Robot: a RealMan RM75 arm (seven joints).
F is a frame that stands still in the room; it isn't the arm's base.
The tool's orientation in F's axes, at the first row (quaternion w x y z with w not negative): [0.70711, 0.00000, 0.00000, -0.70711]
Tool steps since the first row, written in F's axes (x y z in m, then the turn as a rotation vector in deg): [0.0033, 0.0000, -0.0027, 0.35, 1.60, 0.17]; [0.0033, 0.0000, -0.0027, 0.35, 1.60, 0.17]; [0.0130, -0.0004, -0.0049, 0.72, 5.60, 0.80]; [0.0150, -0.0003, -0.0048, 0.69, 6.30, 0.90]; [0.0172, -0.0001, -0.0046, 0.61, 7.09, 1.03]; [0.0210, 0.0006, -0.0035, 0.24, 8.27, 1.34]
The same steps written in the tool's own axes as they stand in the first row. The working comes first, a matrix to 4 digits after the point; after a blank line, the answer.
The tool's axes in the first row as the columns of a matrix, in F's axes (used below as rounded here):
[0.0000, 1.0000, 0.0000]
[-1.0000, 0.0000, 0.0000]
[0.0000, 0.0000, 1.0000]

[0.0000, 0.0033, -0.0027, -1.60, 0.35, 0.17]; [0.0000, 0.0033, -0.0027, -1.60, 0.35, 0.17]; [0.0004, 0.0130, -0.0049, -5.60, 0.72, 0.80]; [0.0003, 0.0150, -0.0048, -6.30, 0.69, 0.90]; [0.0001, 0.0172, -0.0046, -7.09, 0.61, 1.03]; [-0.0006, 0.0210, -0.0035, -8.27, 0.24, 1.34]
